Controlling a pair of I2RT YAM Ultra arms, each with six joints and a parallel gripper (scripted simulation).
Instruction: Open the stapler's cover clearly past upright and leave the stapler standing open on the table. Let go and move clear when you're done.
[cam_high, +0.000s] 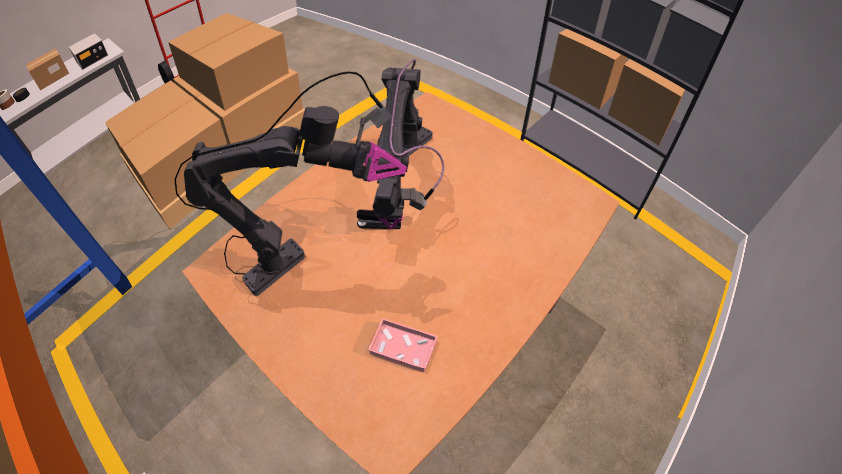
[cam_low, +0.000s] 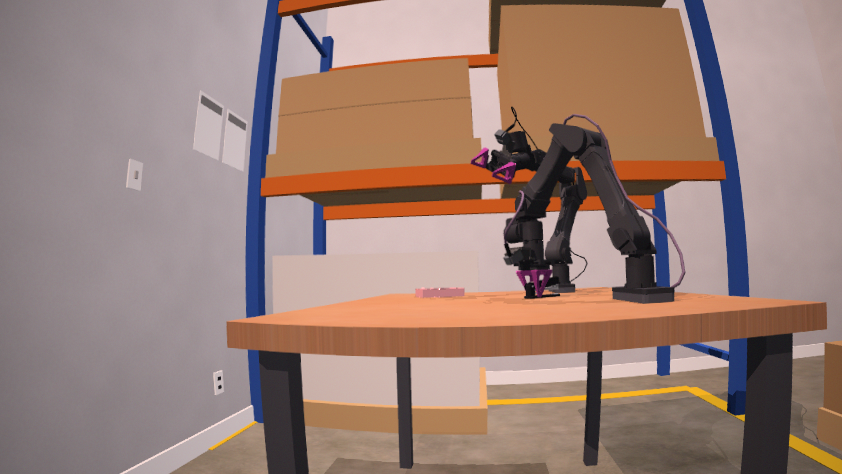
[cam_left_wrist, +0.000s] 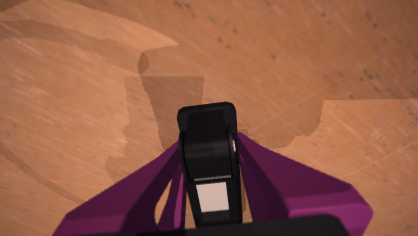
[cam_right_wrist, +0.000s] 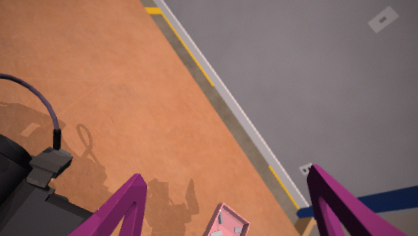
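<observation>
Now: right hand 370 mm above the black stapler, 150 mm past it and 90 mm to the right of it. Also, from my right hand: pink tray: 380 mm below, 180 mm to the right, 150 mm ahead.
Now: left hand 30 mm past the black stapler, 20 mm to the left of it and 20 mm below it. The rest, counted from my left hand: pink tray: 260 mm ahead, 290 mm to the right.
</observation>
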